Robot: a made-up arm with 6 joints.
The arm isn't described. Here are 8 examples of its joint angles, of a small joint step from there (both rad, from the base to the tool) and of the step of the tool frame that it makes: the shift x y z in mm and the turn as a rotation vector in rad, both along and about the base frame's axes.
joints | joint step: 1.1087 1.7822 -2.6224 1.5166 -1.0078 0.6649 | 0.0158 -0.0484 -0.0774 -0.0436 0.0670 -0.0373
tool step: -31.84 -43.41 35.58 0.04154 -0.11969 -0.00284
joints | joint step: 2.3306 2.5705 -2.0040 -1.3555 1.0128 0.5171 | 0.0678 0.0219 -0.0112 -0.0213 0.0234 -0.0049
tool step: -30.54 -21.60 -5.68 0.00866 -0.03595 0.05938
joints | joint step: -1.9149 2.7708 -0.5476 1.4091 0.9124 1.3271 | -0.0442 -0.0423 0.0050 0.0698 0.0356 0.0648
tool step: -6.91 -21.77 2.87 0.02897 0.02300 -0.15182
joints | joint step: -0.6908 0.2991 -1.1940 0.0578 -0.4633 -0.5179 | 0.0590 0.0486 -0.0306 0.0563 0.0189 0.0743
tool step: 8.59 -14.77 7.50 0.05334 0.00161 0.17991
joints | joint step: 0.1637 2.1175 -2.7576 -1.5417 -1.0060 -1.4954 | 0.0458 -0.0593 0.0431 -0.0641 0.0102 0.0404
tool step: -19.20 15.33 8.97 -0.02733 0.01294 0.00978
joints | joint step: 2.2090 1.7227 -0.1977 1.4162 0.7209 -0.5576 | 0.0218 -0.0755 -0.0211 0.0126 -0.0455 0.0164
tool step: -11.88 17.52 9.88 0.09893 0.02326 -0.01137
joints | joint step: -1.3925 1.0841 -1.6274 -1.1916 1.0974 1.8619 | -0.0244 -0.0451 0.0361 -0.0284 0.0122 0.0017
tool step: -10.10 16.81 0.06 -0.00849 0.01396 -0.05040
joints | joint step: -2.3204 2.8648 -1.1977 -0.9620 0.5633 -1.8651 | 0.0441 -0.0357 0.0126 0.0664 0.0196 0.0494
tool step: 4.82 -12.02 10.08 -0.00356 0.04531 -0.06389
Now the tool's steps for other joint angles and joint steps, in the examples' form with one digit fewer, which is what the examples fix.
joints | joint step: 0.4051 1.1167 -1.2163 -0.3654 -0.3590 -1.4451 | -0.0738 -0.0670 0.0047 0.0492 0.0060 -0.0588
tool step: -13.7 -33.6 20.0 0.0218 -0.0597 -0.0959
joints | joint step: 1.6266 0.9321 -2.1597 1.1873 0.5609 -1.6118 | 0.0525 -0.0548 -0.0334 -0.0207 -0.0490 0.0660
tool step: 12.1 -51.7 4.2 0.0703 0.0705 0.0755
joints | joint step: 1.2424 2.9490 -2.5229 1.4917 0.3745 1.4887 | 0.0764 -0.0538 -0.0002 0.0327 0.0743 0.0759
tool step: -59.1 14.8 38.9 0.0524 0.1091 0.1137
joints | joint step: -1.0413 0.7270 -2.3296 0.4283 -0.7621 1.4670 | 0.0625 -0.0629 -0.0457 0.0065 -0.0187 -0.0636
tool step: -47.5 31.8 -32.4 -0.0618 -0.1028 0.0322
